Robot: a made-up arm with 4 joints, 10 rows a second.
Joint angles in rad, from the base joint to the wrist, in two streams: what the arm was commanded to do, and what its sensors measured. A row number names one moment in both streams.
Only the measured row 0 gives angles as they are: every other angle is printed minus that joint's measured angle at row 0.
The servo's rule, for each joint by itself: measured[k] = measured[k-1] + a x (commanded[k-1-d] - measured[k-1]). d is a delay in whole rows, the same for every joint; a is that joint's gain. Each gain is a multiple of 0.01, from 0.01 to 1. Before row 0 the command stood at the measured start. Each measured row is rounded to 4 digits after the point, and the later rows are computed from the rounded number. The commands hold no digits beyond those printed.
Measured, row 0:
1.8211, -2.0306, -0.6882, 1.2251
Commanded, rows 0 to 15:
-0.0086, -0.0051, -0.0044, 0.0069
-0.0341, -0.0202, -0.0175, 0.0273
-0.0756, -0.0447, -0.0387, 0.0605
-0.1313, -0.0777, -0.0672, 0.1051
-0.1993, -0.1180, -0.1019, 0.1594
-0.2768, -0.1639, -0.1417, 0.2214
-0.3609, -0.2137, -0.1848, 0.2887
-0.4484, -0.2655, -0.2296, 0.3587
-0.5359, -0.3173, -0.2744, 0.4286
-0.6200, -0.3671, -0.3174, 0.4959
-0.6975, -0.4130, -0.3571, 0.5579
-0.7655, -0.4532, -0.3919, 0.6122
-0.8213, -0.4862, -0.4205, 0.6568
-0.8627, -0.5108, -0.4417, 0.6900
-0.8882, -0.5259, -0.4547, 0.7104
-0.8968, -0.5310, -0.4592, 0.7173
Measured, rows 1 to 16:
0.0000, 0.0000, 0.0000, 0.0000
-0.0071, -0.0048, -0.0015, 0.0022
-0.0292, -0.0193, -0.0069, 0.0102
-0.0672, -0.0432, -0.0177, 0.0263
-0.1198, -0.0756, -0.0345, 0.0515
-0.1850, -0.1155, -0.0574, 0.0860
-0.2603, -0.1610, -0.0861, 0.1293
-0.3428, -0.2105, -0.1197, 0.1803
-0.4294, -0.2622, -0.1571, 0.2374
-0.5167, -0.3140, -0.1970, 0.2986
-0.6014, -0.3639, -0.2379, 0.3617
-0.6802, -0.4101, -0.2784, 0.4245
-0.7501, -0.4506, -0.3170, 0.4846
-0.8085, -0.4841, -0.3522, 0.5397
-0.8529, -0.5092, -0.3826, 0.5878
-0.8818, -0.5249, -0.4071, 0.6270
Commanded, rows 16 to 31:
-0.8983, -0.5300, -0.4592, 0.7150
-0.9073, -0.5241, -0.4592, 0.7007
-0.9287, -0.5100, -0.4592, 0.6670
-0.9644, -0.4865, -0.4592, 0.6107
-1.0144, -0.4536, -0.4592, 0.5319
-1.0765, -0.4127, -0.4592, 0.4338
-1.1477, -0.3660, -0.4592, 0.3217
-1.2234, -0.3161, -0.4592, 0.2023
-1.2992, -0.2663, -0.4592, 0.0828
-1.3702, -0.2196, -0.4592, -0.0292
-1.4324, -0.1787, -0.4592, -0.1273
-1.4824, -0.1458, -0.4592, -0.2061
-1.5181, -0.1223, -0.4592, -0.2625
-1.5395, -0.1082, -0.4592, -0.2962
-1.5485, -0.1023, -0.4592, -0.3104
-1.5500, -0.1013, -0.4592, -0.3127
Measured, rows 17 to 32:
-0.8941, -0.5306, -0.4248, 0.6559
-0.8975, -0.5300, -0.4365, 0.6748
-0.9055, -0.5245, -0.4442, 0.6831
-0.9245, -0.5109, -0.4493, 0.6779
-0.9572, -0.4880, -0.4527, 0.6564
-1.0041, -0.4557, -0.4549, 0.6166
-1.0635, -0.4153, -0.4564, 0.5581
-1.1325, -0.3690, -0.4574, 0.4825
-1.2070, -0.3193, -0.4580, 0.3928
-1.2826, -0.2695, -0.4584, 0.2936
-1.3544, -0.2226, -0.4587, 0.1903
-1.4184, -0.1813, -0.4589, 0.0887
-1.4709, -0.1479, -0.4590, -0.0056
-1.5096, -0.1238, -0.4591, -0.0878
-1.5341, -0.1091, -0.4591, -0.1545
-1.5459, -0.1027, -0.4591, -0.2044

